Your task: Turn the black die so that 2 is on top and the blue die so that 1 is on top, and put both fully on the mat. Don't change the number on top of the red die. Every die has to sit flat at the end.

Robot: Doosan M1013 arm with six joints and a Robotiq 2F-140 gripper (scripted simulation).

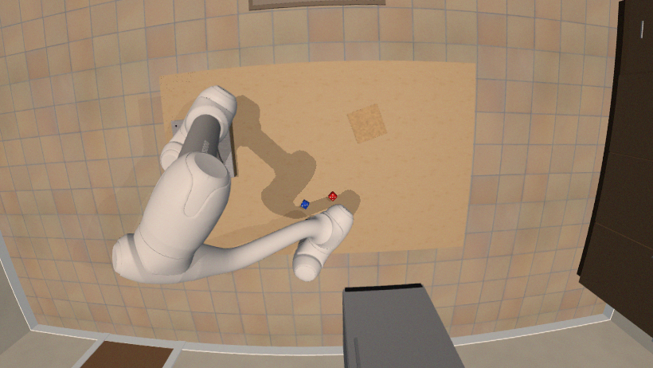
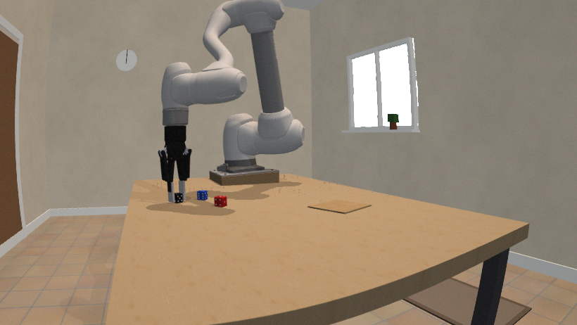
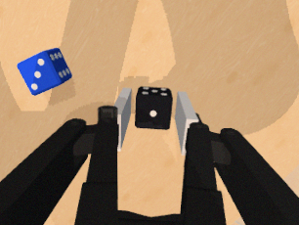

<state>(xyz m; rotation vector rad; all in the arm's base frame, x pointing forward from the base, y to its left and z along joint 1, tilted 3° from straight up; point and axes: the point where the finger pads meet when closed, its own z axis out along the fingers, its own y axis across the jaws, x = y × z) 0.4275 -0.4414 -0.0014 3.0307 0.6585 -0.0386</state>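
Right now the black die is 2 cm below my hand. The rest, counted from my hand: red die: 12 cm ahead, 11 cm to the left, 2 cm below; then blue die: 1 cm behind, 10 cm to the left, 2 cm below; then cork mat: 33 cm ahead, 41 cm to the left, 3 cm below.
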